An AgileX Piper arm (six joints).
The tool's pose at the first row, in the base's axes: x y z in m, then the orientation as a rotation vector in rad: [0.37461 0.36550 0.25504 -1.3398 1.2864 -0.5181]
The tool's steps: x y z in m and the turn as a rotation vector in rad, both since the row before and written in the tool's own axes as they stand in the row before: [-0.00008 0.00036 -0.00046 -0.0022 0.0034 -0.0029]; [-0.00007 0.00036 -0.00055 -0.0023 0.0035 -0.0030]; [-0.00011 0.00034 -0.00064 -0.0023 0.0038 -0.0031]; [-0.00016 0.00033 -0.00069 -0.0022 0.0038 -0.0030]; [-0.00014 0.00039 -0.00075 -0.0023 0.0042 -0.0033]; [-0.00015 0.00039 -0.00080 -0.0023 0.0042 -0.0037]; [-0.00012 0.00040 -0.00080 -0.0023 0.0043 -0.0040]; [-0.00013 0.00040 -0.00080 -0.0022 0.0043 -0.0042]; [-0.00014 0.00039 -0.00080 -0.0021 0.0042 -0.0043]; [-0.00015 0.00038 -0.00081 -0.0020 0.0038 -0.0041]
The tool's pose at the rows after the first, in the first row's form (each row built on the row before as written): [0.37405 0.36547 0.25486 -1.3433 1.2883 -0.5213]; [0.37341 0.36540 0.25470 -1.3470 1.2903 -0.5246]; [0.37269 0.36532 0.25460 -1.3507 1.2924 -0.5282]; [0.37191 0.36526 0.25454 -1.3542 1.2946 -0.5318]; [0.37106 0.36518 0.25444 -1.3580 1.2969 -0.5358]; [0.37017 0.36509 0.25436 -1.3621 1.2990 -0.5401]; [0.36928 0.36497 0.25426 -1.3664 1.3010 -0.5447]; [0.36839 0.36486 0.25417 -1.3707 1.3028 -0.5495]; [0.36750 0.36476 0.25409 -1.3750 1.3044 -0.5544]; [0.36660 0.36467 0.25403 -1.3791 1.3058 -0.5589]
